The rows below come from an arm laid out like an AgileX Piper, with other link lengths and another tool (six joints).
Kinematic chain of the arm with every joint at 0, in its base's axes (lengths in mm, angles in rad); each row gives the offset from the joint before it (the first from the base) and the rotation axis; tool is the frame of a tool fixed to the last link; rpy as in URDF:
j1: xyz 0 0 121.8 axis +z
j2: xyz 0 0 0 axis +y
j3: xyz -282.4 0 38.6 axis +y
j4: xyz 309.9 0 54.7 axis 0.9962 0 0.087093
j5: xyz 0 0 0 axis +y
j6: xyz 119.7 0 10.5 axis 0.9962 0 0.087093
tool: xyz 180.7 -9 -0.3 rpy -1.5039 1.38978 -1.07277
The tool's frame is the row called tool.
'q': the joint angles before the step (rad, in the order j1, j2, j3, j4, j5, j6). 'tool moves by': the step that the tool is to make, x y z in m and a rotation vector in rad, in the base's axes. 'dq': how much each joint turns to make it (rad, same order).
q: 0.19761 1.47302 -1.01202 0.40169 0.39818 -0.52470
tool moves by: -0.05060 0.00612 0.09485 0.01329 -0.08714 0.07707
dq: 0.00001 -0.26801 -0.00017 -0.02253 0.19459 0.00020
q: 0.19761 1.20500 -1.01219 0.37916 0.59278 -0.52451
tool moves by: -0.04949 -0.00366 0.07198 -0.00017 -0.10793 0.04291
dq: 0.00002 -0.22273 0.00000 -0.02353 0.12454 0.00301
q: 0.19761 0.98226 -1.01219 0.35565 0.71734 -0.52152
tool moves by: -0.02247 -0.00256 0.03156 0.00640 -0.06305 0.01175
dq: -0.00002 -0.09769 0.00000 -0.00424 0.03683 0.00023
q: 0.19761 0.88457 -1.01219 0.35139 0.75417 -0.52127
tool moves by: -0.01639 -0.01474 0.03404 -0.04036 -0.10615 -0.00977
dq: 0.00000 -0.09810 0.00292 -0.05424 0.00103 -0.00909
